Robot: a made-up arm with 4 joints.
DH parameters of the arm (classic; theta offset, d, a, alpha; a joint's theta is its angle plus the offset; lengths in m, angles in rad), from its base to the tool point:
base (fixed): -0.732 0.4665 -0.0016 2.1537
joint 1: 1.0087 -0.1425 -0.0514 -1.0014
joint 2: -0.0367 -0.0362 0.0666 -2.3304
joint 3: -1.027 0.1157 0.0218 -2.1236
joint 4: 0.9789 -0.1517 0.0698 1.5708
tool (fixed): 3.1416 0.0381 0 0
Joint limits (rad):
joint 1: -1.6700..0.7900
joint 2: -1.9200..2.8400
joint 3: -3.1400..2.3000
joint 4: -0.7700..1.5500
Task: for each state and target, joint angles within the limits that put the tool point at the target. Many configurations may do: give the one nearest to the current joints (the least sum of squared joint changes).
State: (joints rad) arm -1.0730 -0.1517 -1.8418 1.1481
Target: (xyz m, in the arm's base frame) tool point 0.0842 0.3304 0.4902
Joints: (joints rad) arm -1.4831 -0.2205 -1.8481 0.8296
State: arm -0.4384 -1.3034 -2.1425 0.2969
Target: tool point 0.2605 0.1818 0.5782
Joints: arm -0.4134 -1.6154 -1.3693 0.3258
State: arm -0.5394 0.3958 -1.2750 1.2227
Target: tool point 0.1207 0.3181 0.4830
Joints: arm -0.8082 0.1514 -1.3315 0.5464
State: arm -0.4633 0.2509 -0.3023 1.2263
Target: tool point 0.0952 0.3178 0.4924
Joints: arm -0.1996 0.5145 -0.3493 0.5928
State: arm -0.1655 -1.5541 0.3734 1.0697
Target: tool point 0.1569 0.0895 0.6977
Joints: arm -0.5332 -0.8709 0.1850 0.6270
